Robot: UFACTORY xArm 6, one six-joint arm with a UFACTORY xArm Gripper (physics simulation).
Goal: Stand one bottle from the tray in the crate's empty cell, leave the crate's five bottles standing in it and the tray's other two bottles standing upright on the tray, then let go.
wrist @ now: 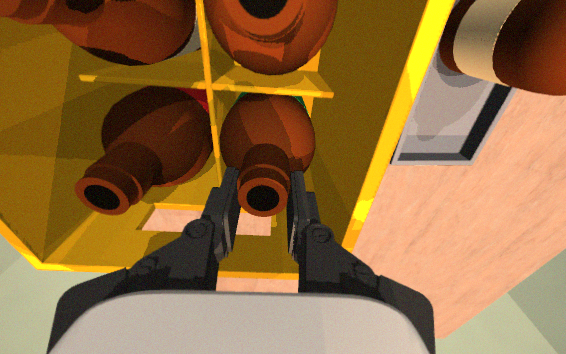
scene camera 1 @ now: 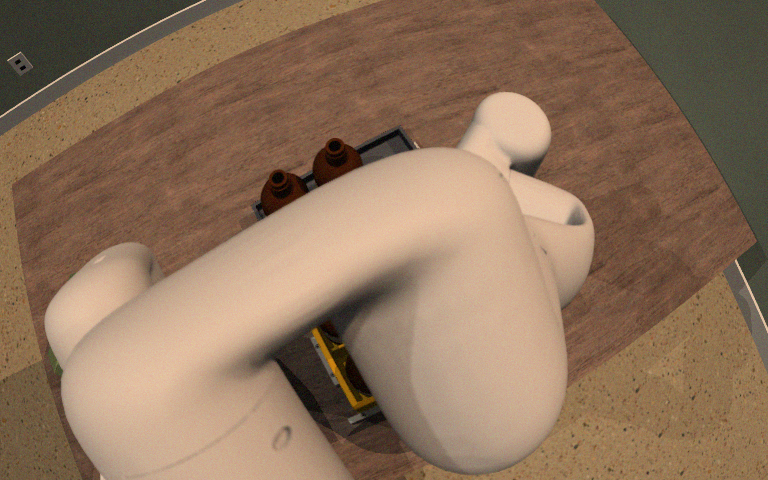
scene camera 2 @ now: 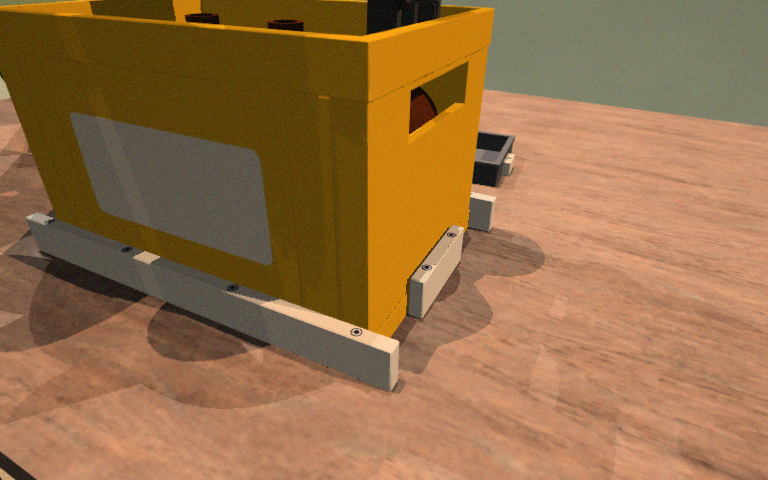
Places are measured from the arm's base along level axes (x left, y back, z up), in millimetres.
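Where they show: gripper, fingertip midpoint: [wrist: 264,186].
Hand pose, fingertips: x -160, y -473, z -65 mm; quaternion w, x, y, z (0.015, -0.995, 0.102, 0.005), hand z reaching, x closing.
Things, the pixels of their top centre, and the offset from my fingertips.
- brown bottle with a green label, top centre: [wrist: 261,202] dx +1, dy +8, dz +23 mm
- yellow crate, top centre: [scene camera 2: 249,6] [scene camera 1: 421,294] dx -23, dy +97, dz +34 mm
My gripper [wrist: 264,186] [scene camera 2: 403,14] is shut on the neck of a brown bottle with a green label [wrist: 267,125], which is inside the crate's corner cell. Whether its base touches the crate floor is hidden. The yellow crate [scene camera 1: 338,365] [scene camera 2: 419,186] [wrist: 416,65] holds other brown bottles: a red-labelled one [wrist: 160,130] beside the held bottle, one [wrist: 272,42] across the divider, one [wrist: 135,37] diagonally across, and part of another at upper left. Two bottles [scene camera 1: 283,198] [scene camera 1: 336,168] stand upright on the dark tray [scene camera 1: 399,130] [scene camera 2: 487,174] [wrist: 432,161].
Pale stop bars [scene camera 2: 317,333] [scene camera 2: 438,277] lie along the crate's foot. Yellow dividers [wrist: 270,90] separate the cells. The crate's wall rises close around the gripper. The arm covers much of the crate and part of the tray in the first scene view.
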